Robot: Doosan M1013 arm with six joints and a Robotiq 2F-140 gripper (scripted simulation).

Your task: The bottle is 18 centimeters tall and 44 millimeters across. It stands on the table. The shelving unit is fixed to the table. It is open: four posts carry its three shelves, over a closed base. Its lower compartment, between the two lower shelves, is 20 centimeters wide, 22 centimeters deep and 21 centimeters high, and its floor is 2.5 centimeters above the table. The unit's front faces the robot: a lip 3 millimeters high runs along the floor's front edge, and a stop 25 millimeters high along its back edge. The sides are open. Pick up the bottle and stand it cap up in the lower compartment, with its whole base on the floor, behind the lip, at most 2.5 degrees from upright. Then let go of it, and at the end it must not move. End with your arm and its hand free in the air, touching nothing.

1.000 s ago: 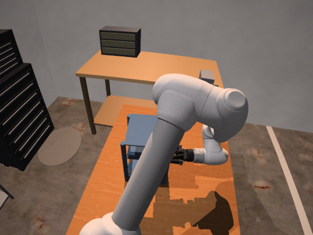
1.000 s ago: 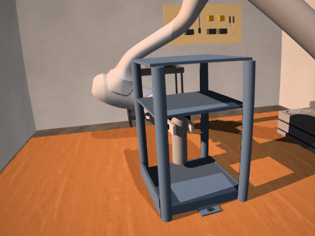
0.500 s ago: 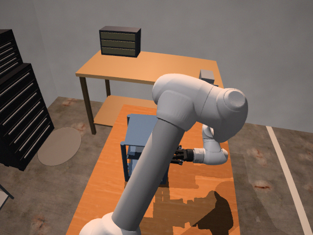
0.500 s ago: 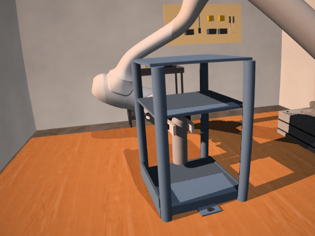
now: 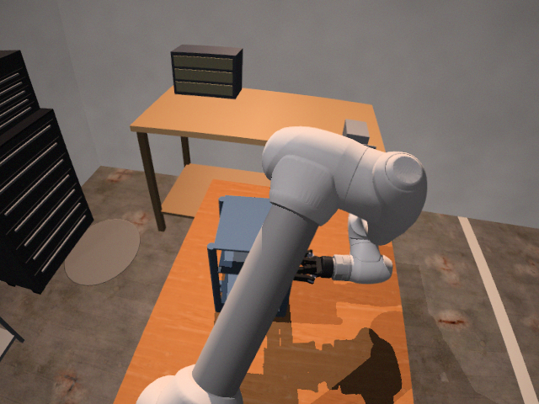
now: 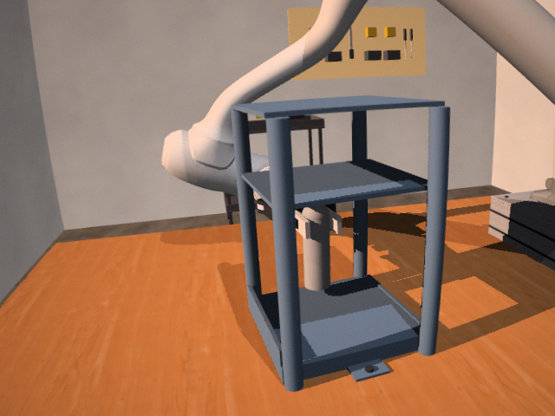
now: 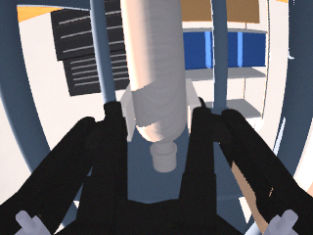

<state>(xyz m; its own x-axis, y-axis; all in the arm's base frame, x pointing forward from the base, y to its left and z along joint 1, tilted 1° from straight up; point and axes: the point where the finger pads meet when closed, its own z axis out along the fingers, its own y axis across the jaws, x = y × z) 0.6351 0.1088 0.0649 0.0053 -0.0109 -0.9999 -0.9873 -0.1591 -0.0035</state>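
My hand is right at the grey bottle. Round my hand: shelving unit: 6 cm to the left, 2 cm above, 1 cm behind.
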